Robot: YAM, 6 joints.
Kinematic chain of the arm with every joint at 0, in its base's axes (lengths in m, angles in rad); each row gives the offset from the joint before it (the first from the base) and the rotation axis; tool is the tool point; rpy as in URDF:
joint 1: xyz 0 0 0.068 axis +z
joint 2: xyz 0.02 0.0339 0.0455 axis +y
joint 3: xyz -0.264 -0.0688 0 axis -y
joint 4: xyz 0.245 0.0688 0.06 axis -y
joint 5: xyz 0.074 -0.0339 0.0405 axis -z
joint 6: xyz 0.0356 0 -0.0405 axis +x
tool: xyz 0 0 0 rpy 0 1.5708 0
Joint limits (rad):
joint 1: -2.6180..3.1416
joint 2: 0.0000..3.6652
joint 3: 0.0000..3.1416
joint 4: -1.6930..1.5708
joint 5: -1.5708..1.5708
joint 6: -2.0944..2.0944
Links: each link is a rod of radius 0.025 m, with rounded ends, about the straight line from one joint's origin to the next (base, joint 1, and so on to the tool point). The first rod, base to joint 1, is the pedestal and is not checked.
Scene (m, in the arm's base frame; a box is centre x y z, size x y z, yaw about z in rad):
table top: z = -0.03
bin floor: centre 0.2 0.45 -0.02 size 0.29 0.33 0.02 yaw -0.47
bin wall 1: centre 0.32 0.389 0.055 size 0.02 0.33 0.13 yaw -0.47
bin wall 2: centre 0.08 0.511 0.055 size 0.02 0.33 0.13 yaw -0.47
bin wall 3: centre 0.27 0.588 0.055 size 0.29 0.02 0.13 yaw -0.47
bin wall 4: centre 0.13 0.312 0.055 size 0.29 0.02 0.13 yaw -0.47
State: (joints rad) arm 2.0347 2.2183 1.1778 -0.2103 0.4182 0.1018
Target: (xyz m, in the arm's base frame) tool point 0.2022 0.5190 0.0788
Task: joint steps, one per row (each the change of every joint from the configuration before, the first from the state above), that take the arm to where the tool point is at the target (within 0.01 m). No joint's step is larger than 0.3 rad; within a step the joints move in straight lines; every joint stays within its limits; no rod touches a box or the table.
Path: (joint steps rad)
1: -0.1101 -0.1768 0.0945 0.2147 -0.0303 -0.2364
2: -0.1101 -0.1767 0.0944 0.2148 -0.0303 -0.2364
3: -0.1101 -0.1768 0.0945 0.2147 -0.0303 -0.2364
4: -0.1101 -0.1767 0.0944 0.2148 -0.0302 -0.2364
5: -0.0926 0.2683 0.0826 -0.1442 0.0246 0.2364
6: -0.0926 0.2683 0.0826 -0.1442 0.0247 0.2364
7: -0.0926 0.2683 0.0825 -0.1442 0.0247 0.2364
8: -0.0926 0.2683 0.0826 -0.1441 0.0247 0.2364

